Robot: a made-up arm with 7 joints.
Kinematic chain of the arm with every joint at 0, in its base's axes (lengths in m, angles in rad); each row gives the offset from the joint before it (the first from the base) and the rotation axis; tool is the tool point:
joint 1: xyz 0 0 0 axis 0 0.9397 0.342
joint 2: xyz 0 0 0 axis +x
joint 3: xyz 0 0 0 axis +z
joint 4: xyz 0.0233 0 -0.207 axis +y
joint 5: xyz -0.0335 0 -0.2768 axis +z
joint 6: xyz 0 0 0 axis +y
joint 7: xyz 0 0 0 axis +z
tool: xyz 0 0 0
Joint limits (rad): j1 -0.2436..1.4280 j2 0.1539..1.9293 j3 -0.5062..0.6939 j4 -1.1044..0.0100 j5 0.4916..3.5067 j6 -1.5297..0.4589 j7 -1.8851..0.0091
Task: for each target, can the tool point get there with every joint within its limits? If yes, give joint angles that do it. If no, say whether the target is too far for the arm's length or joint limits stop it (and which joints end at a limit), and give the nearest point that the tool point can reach.
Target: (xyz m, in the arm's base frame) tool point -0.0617 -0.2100 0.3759
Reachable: no: joint limits stop it (at a limit: joint 1, joint 2, joint 3, joint 4) | nearest point 0.1504 0.2666 0.3197 | short by 0.525 m
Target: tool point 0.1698 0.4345 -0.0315
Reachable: yes | joints 0.1802 1.5213 0.1037 -0.8070 1.3660 0.1070 -0.3863
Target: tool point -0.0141 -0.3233 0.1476
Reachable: no: joint limits stop it (at a limit: joint 1, joint 2, joint 3, joint 4) | nearest point -0.4693 -0.0761 -0.0888 | short by 0.569 m
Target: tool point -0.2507 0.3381 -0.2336
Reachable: yes | joints 0.9565 0.9874 -0.3430 -0.5420 2.2387 0.0172 -1.5307
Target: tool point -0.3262 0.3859 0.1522
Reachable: no: too far | nearest point -0.2949 0.3691 0.1032 | short by 0.061 m
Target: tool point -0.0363 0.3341 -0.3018
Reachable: yes | joints 0.7059 1.0932 -0.2789 -1.0089 1.3237 -0.0854 -1.6537
